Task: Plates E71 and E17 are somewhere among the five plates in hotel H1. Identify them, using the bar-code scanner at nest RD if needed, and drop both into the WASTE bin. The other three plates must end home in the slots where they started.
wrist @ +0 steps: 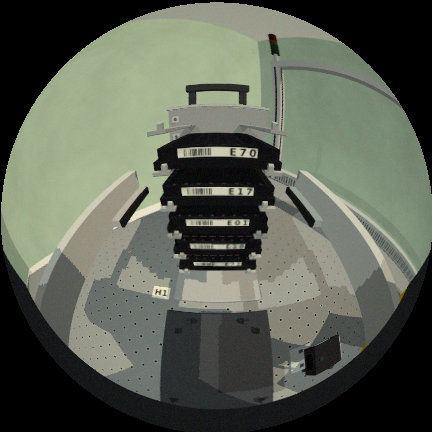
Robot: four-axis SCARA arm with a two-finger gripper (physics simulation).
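Observation:
Hotel H1 stands ahead with five black plates stacked, labels facing me. From the top: E70, E17, E01, a plate whose small label looks like E10, and the lowest plate, whose label starts with E7 and has a blurred last character. My gripper is open; its dark pads stand left and right of the stack in view, apart from the plates. The scanner is a dark box at the lower right. The RD label does not show.
A dark platform lies in front of the hotel, below centre. An H1 label is on the perforated deck. Empty side brackets show above the top plate. A signal post stands behind right. Yellow slivers show at the right edge.

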